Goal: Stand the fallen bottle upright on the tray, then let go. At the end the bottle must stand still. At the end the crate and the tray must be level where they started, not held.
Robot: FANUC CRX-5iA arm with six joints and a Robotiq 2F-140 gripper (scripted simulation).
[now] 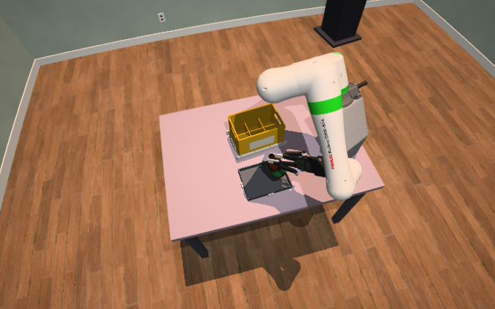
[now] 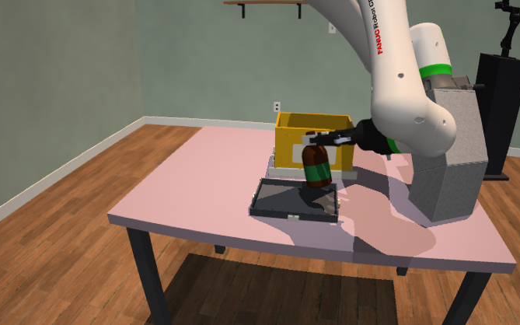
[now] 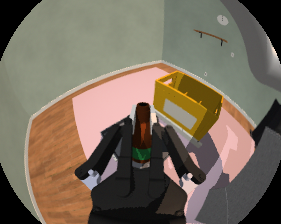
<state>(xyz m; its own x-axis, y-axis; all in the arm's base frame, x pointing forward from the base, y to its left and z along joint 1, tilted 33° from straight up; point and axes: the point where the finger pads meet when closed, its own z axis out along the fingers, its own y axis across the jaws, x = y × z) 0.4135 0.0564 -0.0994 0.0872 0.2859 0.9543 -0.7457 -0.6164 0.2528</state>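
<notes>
My hand is 6 cm above the bottle. From my hand the other things lie so: yellow crate (3 cm behind, 28 cm to the right, 13 cm below); tray (4 cm ahead, 1 cm to the right, 20 cm below).
</notes>
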